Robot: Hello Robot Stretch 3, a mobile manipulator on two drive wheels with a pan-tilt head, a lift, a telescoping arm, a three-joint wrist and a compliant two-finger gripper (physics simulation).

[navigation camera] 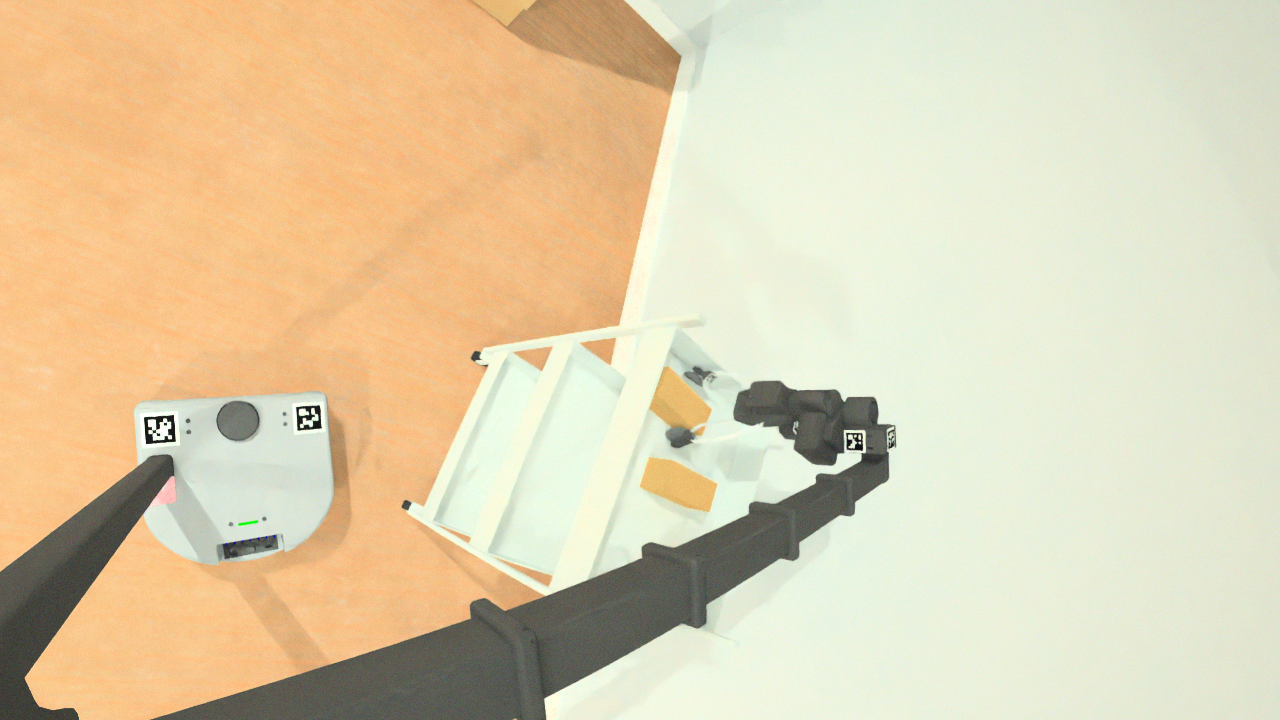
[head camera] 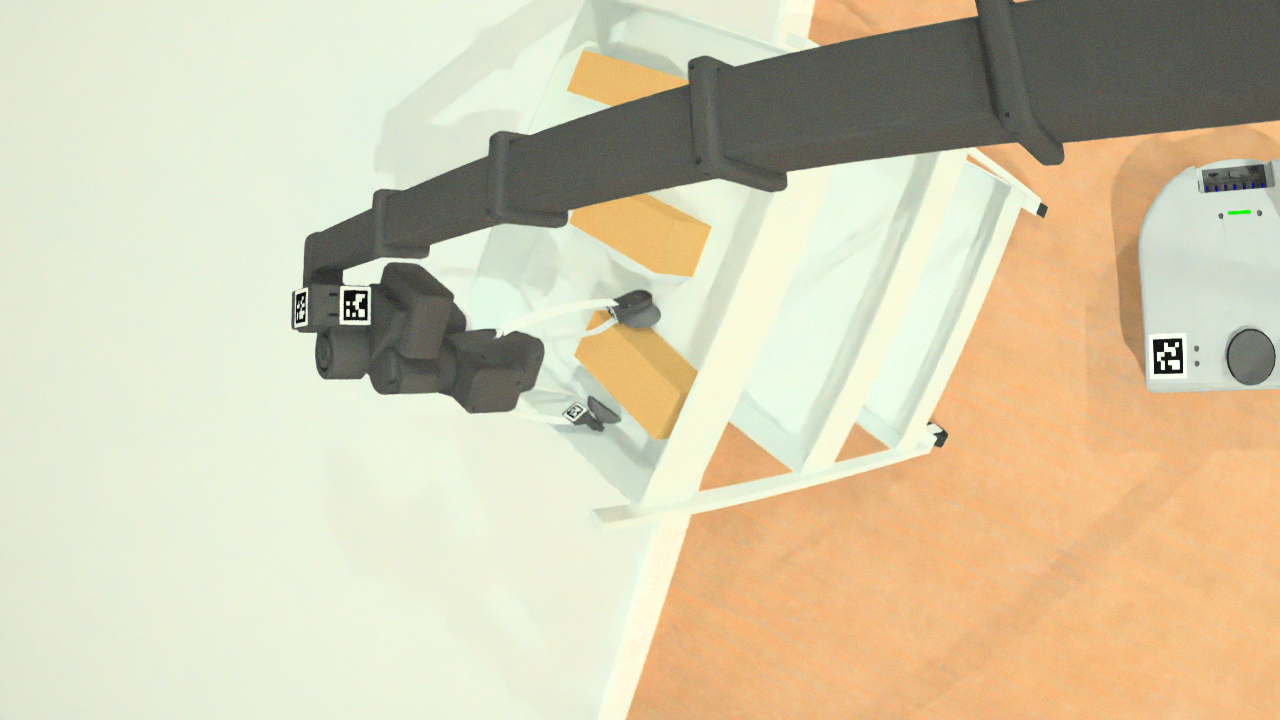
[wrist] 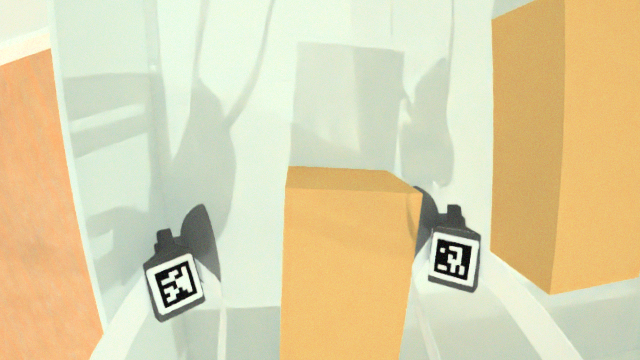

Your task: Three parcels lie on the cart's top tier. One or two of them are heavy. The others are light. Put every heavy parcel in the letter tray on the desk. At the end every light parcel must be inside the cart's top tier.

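Places are measured from the robot's base along level axes (x ahead, y left, z up), in millimetres.
Where they show: gripper, fingertip midpoint: point(wrist: 310, 223); robot's base, link origin: point(navigation camera: 237, 418) point(head camera: 1247, 354).
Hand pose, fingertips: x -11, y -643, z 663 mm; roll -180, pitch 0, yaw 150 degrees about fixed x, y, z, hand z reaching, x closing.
Note:
Each offset is from my fingertips to the top centre of the thing.
Three orange-tan parcels lie in the white cart's top tier point(head camera: 729, 358) point(navigation camera: 617, 456) point(wrist: 107, 185). My gripper point(head camera: 617, 360) point(navigation camera: 689, 406) point(wrist: 310, 223) is open, its fingers on either side of the end parcel {dx +10, dy +35, dz +52 mm} point(head camera: 637, 376) point(navigation camera: 680, 400) point(wrist: 347, 280). In the wrist view the right fingertip is against or very near this parcel's side, while a wide gap shows at the left finger. The middle parcel {dx -131, dy +32, dz +52 mm} point(head camera: 635, 232) point(navigation camera: 677, 484) point(wrist: 600, 140) lies beyond the right finger. The third parcel {dx -284, dy +26, dz +52 mm} point(head camera: 617, 78) is partly hidden by my arm in the head view. The letter tray and desk do not show.
My arm point(head camera: 608, 165) point(navigation camera: 617, 595) spans above the cart. The tier's side wall stands close to the left finger in the wrist view. My base point(head camera: 1190, 286) point(navigation camera: 268, 474) stands apart from the cart. A tan object point(navigation camera: 505, 7) shows at the navigation view's top edge.

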